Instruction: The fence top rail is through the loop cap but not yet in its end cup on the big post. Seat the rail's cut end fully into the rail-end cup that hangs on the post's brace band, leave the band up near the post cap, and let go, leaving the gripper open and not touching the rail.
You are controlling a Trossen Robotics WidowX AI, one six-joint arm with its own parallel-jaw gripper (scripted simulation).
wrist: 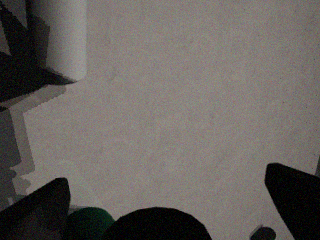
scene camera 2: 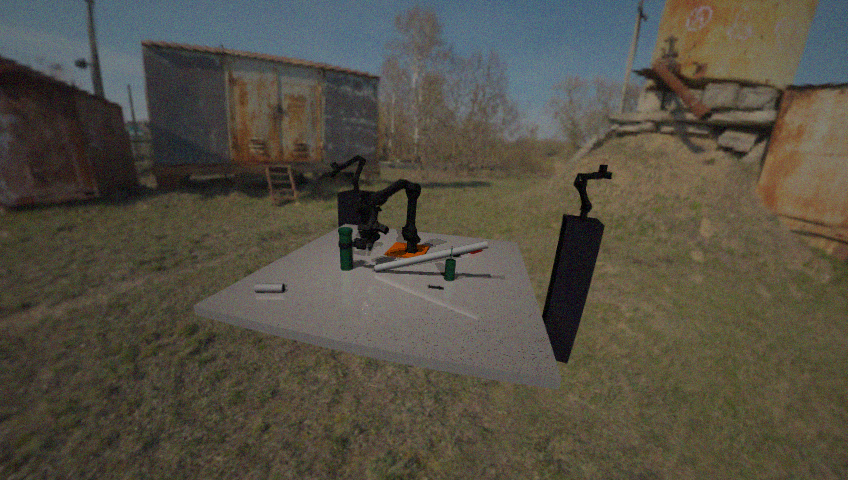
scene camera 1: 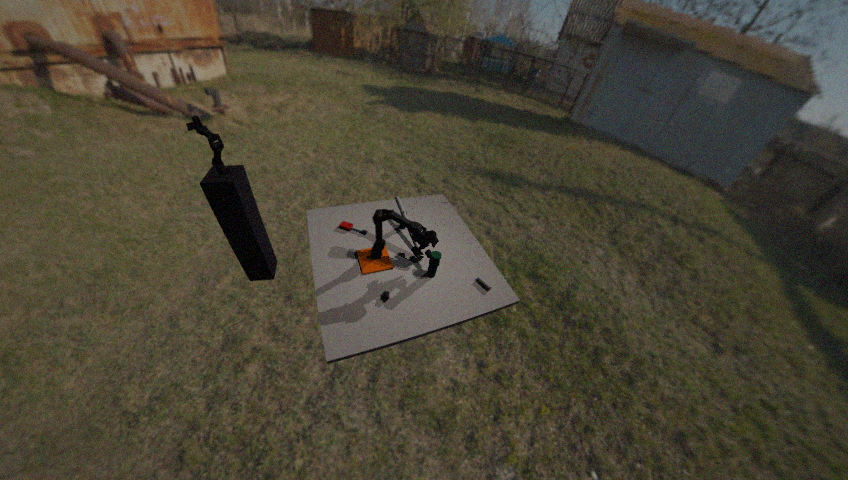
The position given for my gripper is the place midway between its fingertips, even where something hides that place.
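Note:
Holding nothing, my gripper [wrist: 170, 181] is open. There is a pale rail [scene camera 2: 443, 253] that I can see too.

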